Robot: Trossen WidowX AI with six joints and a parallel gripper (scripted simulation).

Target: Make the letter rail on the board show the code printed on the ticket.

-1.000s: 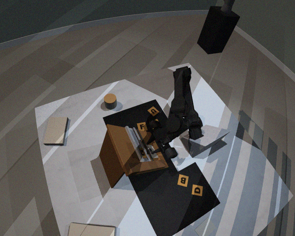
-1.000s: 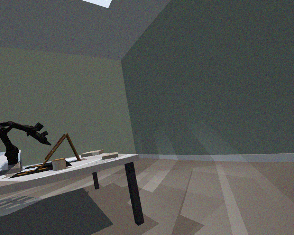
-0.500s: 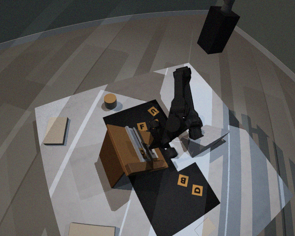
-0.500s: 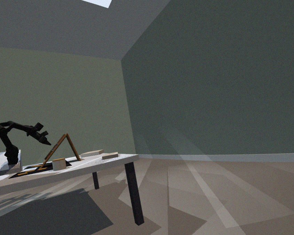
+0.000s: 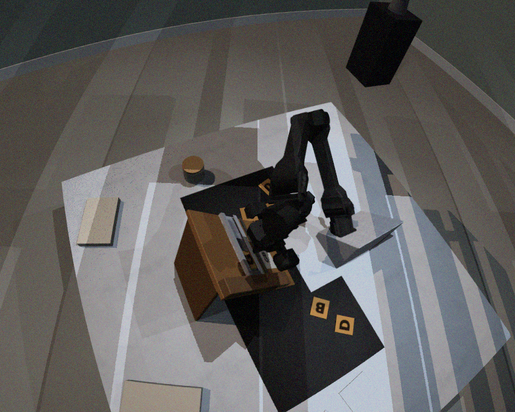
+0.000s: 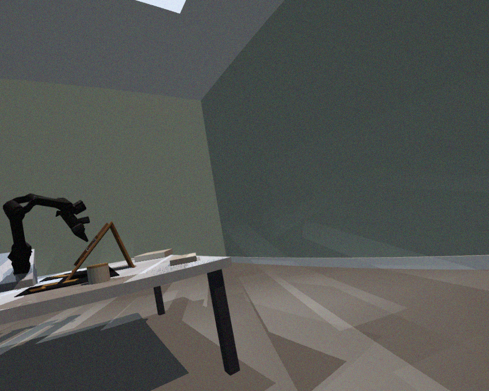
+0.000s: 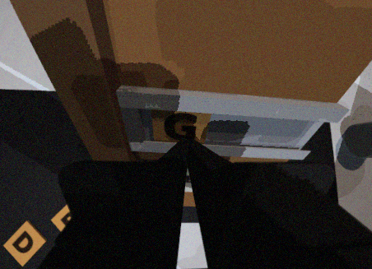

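Right now the g tile is 20 mm ahead of my gripper tip, 10 mm to the left of it and 20 mm below it. Round my gripper tip: black mat: 120 mm behind, 30 mm to the left, 180 mm below; then white ticket: 50 mm behind, 10 mm to the right, 100 mm below; then f tile: 80 mm behind, 200 mm to the right, 180 mm below.
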